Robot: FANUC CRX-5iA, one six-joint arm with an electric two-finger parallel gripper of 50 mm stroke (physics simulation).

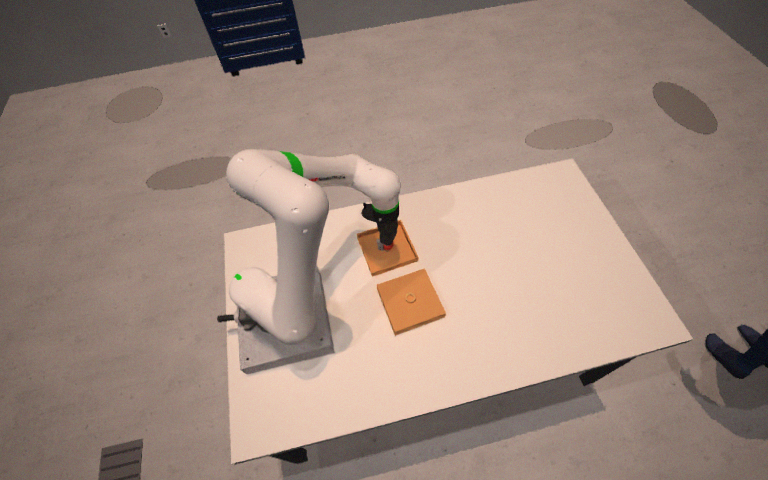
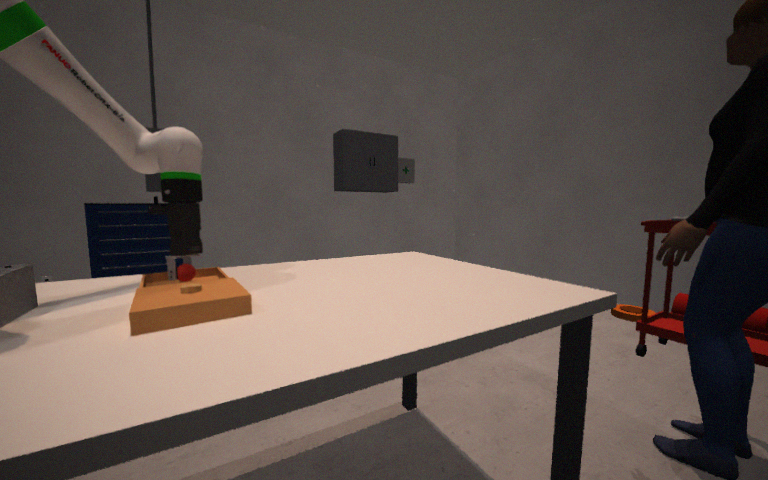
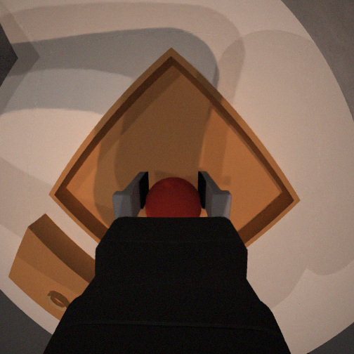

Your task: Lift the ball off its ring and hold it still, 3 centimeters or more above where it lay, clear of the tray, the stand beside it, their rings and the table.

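The red ball sits low over the middle of the orange tray, at its resting height. My gripper points straight down and is shut on the ball, one finger on each side. The ball's own ring is mostly hidden beneath it. The orange stand is beside the tray, with an empty ring on top.
The white table carries the tray, the stand and the robot's grey base plate. A person stands past the table's right end, near a red cart. A blue drawer cabinet stands behind the table.
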